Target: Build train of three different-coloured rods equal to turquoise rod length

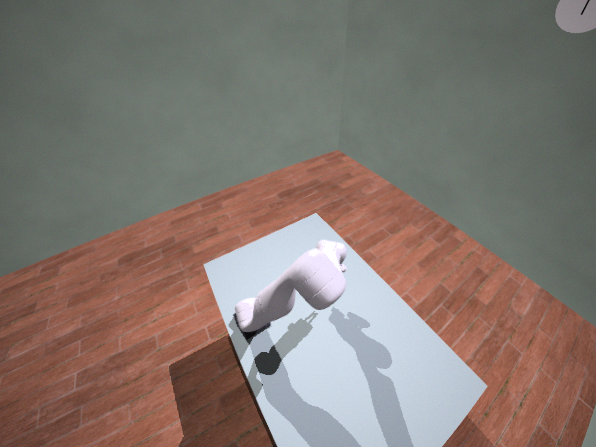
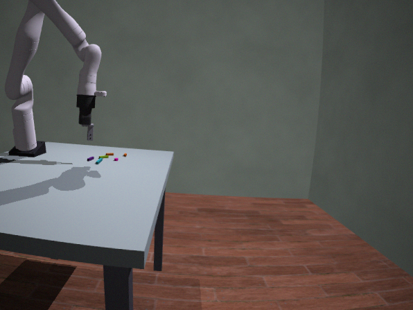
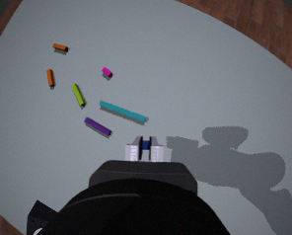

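The turquoise rod lies 30 mm ahead of my hand, 70 mm to the left of it and 110 mm below it. The rest, counted from my hand: blue rod (10 mm below); then magenta rod (90 mm ahead, 130 mm to the left, 110 mm below); then purple rod (20 mm behind, 100 mm to the left, 110 mm below).
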